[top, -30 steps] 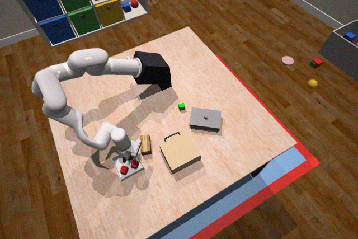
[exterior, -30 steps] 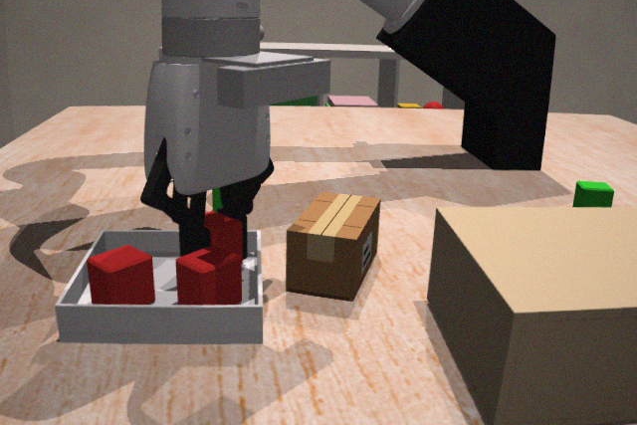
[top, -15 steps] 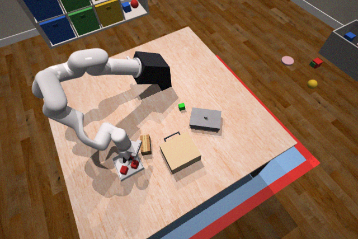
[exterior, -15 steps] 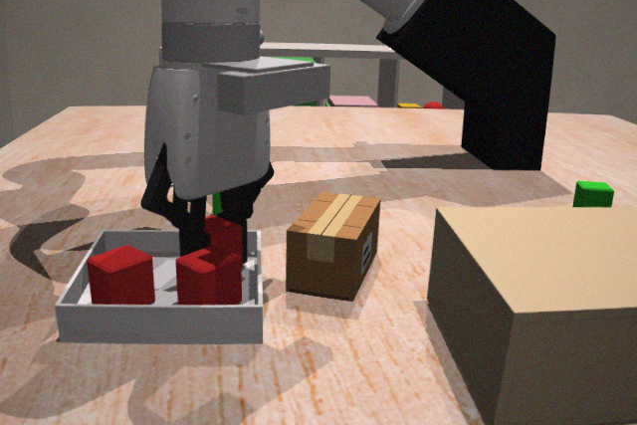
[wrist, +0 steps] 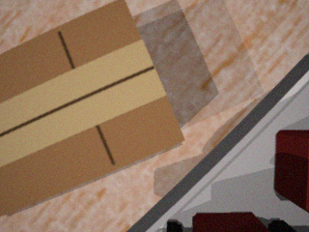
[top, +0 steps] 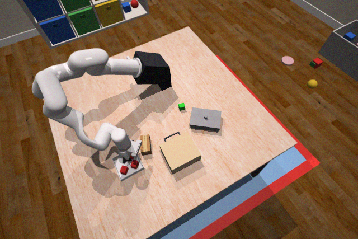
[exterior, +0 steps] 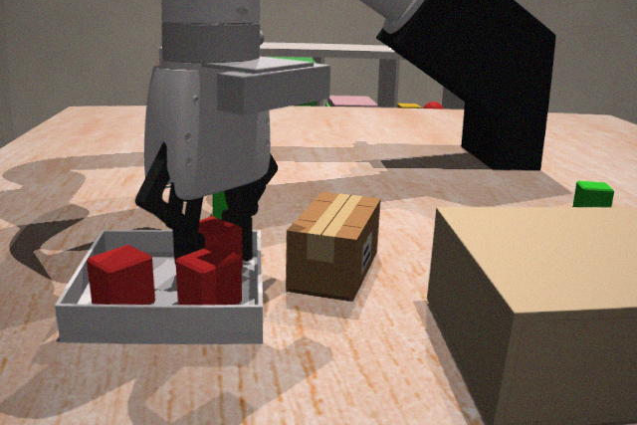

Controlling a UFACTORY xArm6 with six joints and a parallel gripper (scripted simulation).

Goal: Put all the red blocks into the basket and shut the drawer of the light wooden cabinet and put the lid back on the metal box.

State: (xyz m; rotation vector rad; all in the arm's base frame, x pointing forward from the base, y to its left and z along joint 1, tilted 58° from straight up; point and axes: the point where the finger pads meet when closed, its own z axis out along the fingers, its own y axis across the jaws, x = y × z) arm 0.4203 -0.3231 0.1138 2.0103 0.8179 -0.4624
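Now: the grey basket 3 cm ahead of my hand, 3 cm to the right of it and 2 cm below it. From my hand the other things lie so: drawer: 12 cm ahead, 26 cm to the left, 1 cm above; light wooden cabinet: 13 cm ahead, 26 cm to the left, 1 cm above; cardboard box: 1 cm behind, 11 cm to the left.
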